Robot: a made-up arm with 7 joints.
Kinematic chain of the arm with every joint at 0, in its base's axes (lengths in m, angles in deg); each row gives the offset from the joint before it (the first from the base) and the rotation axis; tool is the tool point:
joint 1: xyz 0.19 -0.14 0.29 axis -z
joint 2: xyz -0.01 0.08 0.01 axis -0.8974 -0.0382 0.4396
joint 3: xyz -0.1 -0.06 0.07 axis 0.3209 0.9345 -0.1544
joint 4: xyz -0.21 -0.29 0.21 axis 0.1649 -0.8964 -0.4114
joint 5: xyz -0.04 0.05 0 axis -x
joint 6: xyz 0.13 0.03 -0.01 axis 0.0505 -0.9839 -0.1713
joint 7: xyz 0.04 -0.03 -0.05 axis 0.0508 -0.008 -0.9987
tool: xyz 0 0.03 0.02
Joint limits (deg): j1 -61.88..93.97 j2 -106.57..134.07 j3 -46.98..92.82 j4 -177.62..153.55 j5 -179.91..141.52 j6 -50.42..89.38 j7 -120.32..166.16
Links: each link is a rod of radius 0.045 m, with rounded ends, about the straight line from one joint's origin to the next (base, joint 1, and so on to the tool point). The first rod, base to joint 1, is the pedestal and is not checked.
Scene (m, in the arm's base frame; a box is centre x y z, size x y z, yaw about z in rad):
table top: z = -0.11
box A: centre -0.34 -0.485 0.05 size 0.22 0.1 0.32 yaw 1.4
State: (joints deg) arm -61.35 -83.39 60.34 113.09 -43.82 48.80 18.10
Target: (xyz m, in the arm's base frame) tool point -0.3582 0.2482 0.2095
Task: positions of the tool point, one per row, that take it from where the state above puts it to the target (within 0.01 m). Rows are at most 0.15 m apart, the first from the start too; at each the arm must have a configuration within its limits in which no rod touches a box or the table.
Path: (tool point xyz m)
1: 0.1884 -0.6974 0.0750
2: 0.0850 -0.7107 0.1474
3: -0.0288 -0.6908 0.2228
4: -0.1394 -0.6344 0.2983
5: -0.2330 -0.5441 0.3711
6: -0.2981 -0.4281 0.4391
7: -0.3274 -0.2977 0.5012
8: -0.3800 -0.2391 0.4143
9: -0.4139 -0.1608 0.3347
10: -0.4277 -0.0670 0.2692
11: -0.4219 0.0371 0.2238
12: -0.3977 0.1448 0.2030
13: -0.3582 0.2482 0.2095

